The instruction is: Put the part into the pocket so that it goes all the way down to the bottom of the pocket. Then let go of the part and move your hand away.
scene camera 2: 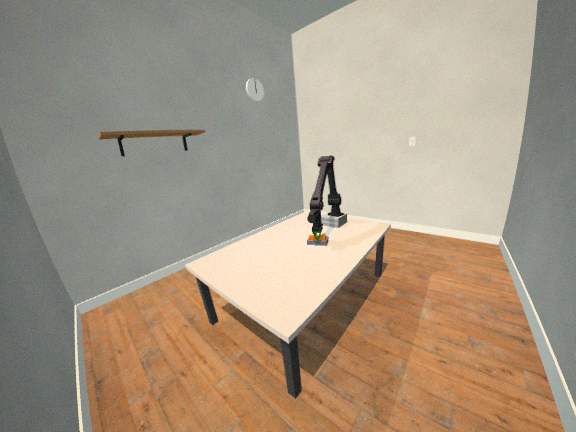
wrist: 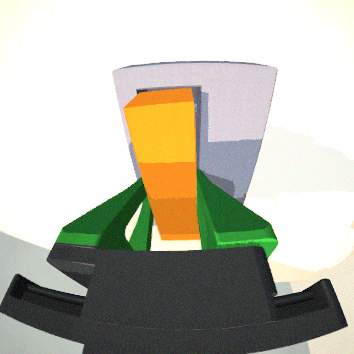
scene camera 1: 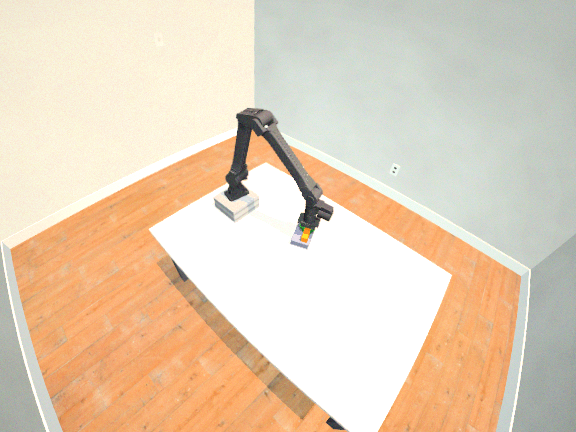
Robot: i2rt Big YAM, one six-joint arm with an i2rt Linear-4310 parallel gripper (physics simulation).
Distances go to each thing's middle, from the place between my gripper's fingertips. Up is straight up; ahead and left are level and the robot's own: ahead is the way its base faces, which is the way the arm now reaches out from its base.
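Scene:
There's the orange L-shaped block (wrist: 161,122), which I see 10 mm behind my hand, 10 mm to the right of it and 10 mm above it. Then I've also got in sight the grey pocket block (wrist: 232,99), and that one's 10 mm to the right of my hand, 10 mm behind it and 20 mm below it.

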